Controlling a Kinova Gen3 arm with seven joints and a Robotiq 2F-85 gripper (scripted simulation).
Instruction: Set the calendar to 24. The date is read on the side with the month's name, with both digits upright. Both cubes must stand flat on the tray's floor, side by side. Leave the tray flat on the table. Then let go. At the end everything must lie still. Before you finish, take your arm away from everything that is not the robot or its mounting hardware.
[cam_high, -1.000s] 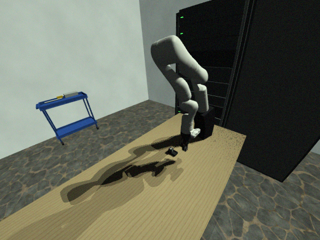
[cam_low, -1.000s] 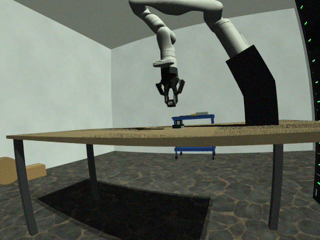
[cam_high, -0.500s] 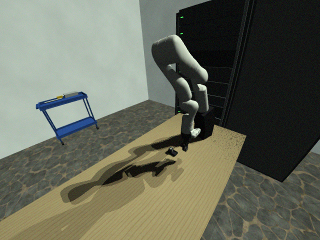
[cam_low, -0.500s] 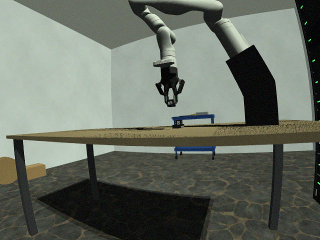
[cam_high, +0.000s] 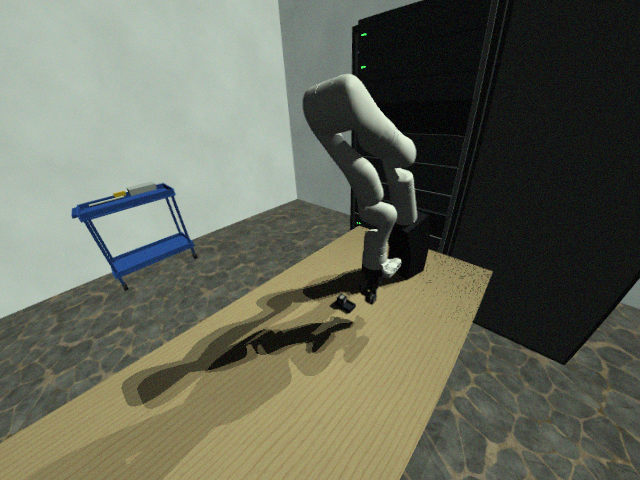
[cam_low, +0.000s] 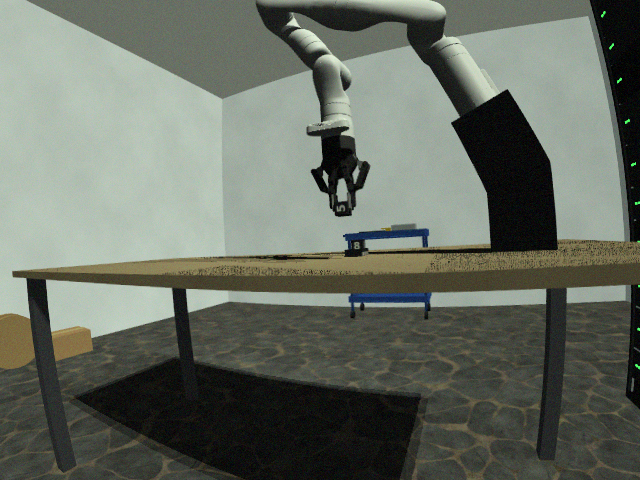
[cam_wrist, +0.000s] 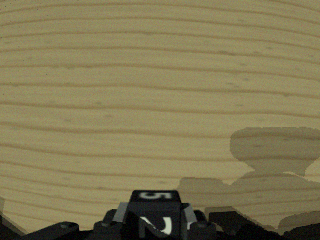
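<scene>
The black tray is 10 mm behind my hand, 110 mm to the right of it and 110 mm below it. From my hand the other things lie so: black date cube: 10 mm below; black cube: 20 mm behind, 120 mm to the right, 100 mm below.
</scene>
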